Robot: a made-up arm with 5 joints.
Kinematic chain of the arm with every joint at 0, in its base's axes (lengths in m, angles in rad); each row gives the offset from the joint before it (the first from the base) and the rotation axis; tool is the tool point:
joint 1: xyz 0 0 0.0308 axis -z
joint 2: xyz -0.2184 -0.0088 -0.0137 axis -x
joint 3: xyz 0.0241 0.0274 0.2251 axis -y
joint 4: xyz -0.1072 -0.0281 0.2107 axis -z
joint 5: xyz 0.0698 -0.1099 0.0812 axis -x
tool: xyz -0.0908 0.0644 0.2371
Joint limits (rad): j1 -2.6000..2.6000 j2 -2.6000..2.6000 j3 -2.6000..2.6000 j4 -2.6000..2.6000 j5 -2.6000..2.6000
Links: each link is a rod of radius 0.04 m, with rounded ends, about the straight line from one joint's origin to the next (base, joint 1, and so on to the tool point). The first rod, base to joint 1, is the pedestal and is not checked.
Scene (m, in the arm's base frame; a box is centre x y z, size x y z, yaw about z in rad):
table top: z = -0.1
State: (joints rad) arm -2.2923 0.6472 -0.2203 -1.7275 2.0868
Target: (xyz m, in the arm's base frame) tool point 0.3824 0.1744 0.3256
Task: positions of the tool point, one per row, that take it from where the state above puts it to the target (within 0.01 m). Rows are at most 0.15 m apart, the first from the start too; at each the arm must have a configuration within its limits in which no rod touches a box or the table.
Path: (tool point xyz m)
1: 0.1513 -0.2989 0.3989
2: 0.2297 -0.1967 0.4329
3: 0.2998 -0.0769 0.4333
4: 0.3529 0.0509 0.3972
5: 0.3824 0.1744 0.3256

